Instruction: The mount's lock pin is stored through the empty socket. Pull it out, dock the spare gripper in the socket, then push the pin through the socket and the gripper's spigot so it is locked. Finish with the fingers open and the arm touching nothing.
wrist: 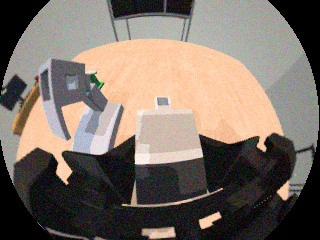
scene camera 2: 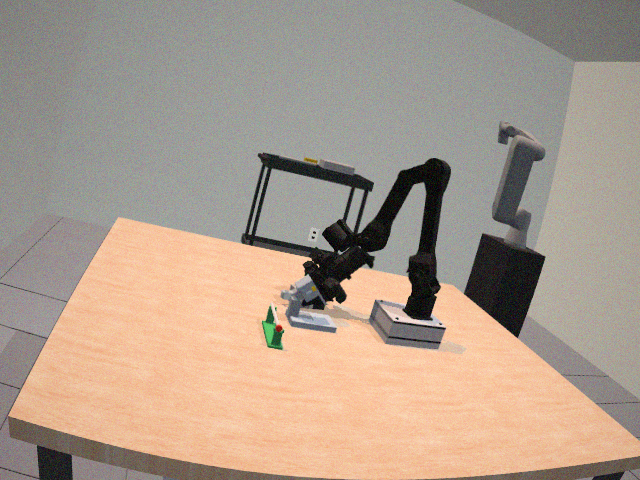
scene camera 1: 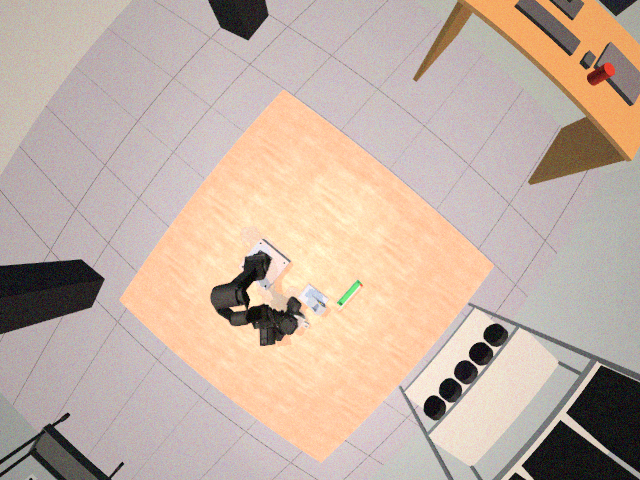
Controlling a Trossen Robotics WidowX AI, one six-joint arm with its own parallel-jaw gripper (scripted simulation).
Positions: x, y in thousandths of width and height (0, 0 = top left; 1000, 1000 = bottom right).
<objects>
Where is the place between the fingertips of my gripper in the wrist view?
511, 560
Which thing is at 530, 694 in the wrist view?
A spare gripper.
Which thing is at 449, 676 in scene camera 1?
My gripper.
</objects>
